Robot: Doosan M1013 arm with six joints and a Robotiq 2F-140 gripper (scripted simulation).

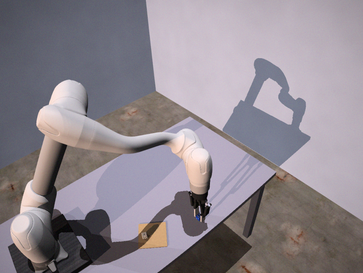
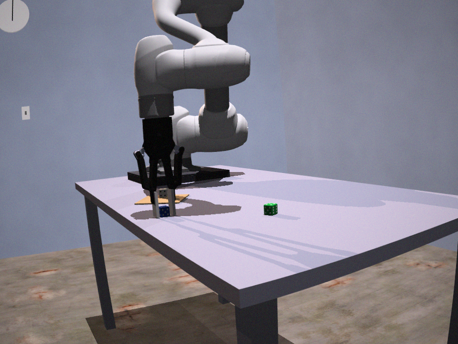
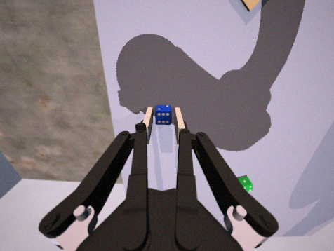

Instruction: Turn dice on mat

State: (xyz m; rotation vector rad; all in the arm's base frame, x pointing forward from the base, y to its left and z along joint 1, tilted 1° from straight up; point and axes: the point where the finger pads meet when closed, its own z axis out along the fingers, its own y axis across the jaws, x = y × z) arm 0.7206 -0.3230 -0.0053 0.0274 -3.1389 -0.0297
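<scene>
The blue die is 2 cm below my hand. From my hand the other things lie so: green die: 17 cm ahead, 21 cm to the left, 2 cm below; then white die: 28 cm behind, 10 cm to the left, 2 cm below; then tan mat: 24 cm behind, 9 cm to the left, 3 cm below.
</scene>
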